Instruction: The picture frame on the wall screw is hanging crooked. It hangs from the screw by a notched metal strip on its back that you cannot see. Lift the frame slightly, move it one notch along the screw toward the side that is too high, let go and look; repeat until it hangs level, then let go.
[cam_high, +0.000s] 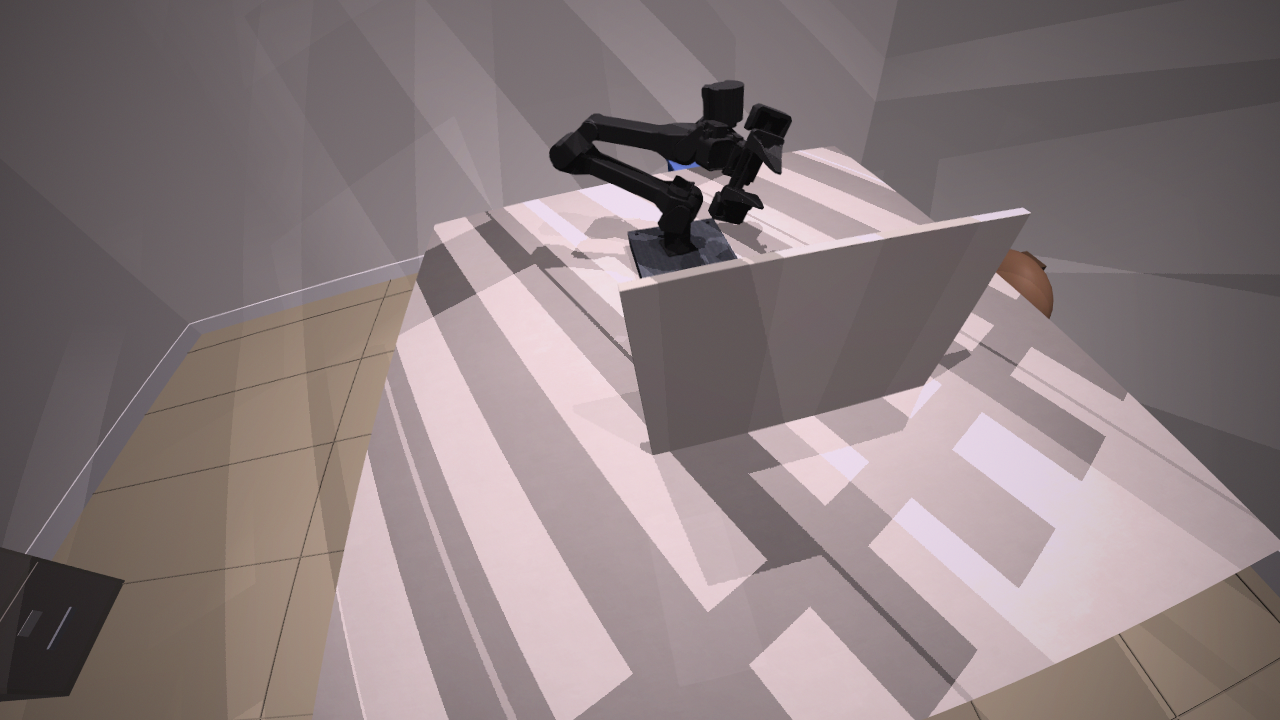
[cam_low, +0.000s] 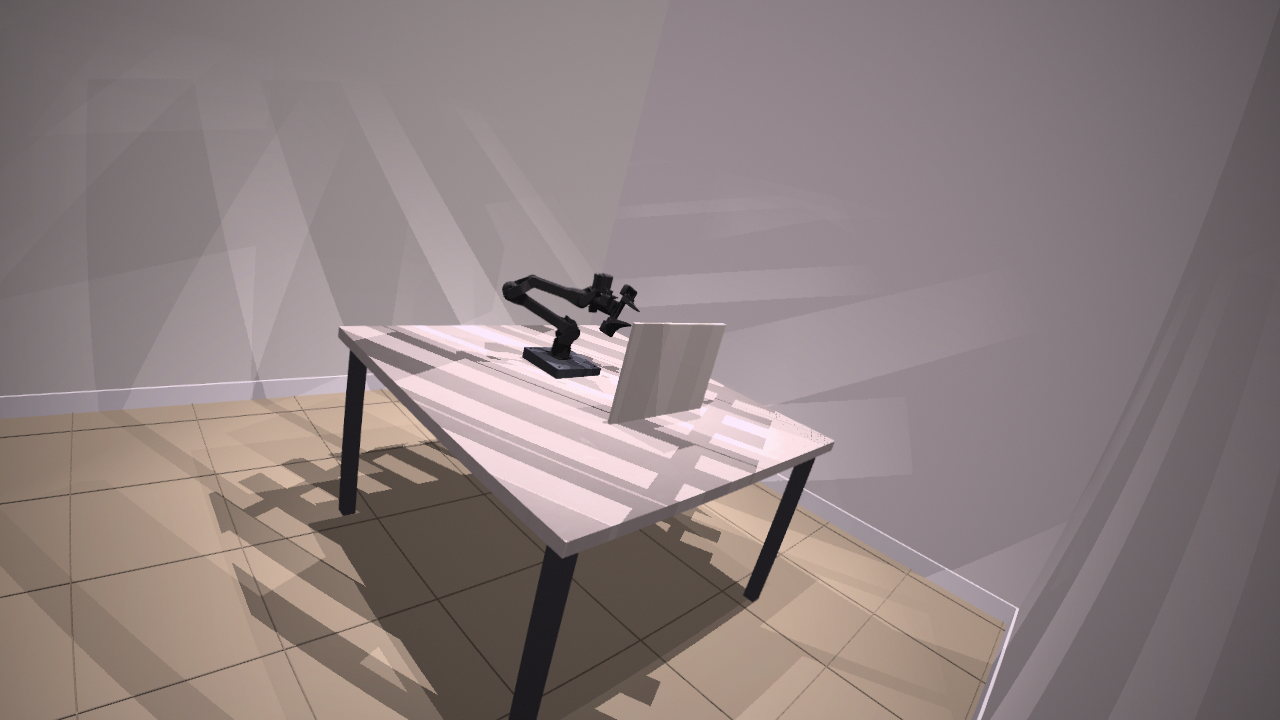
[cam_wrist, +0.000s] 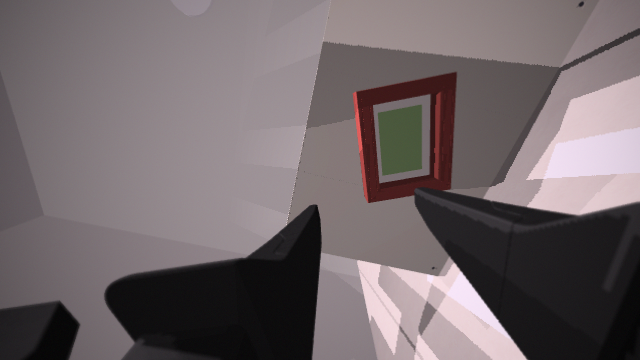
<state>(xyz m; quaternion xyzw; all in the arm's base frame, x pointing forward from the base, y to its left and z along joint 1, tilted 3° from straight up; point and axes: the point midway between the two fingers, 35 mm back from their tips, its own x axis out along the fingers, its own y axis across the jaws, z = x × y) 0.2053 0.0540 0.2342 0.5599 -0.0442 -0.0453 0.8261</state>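
My gripper tip is 20 cm short of the picture frame, 9 cm above it and 5 cm to the left of it. From my gripper tip the other things lie so: wall panel: 21 cm ahead, 10 cm below, 4 cm to the right.
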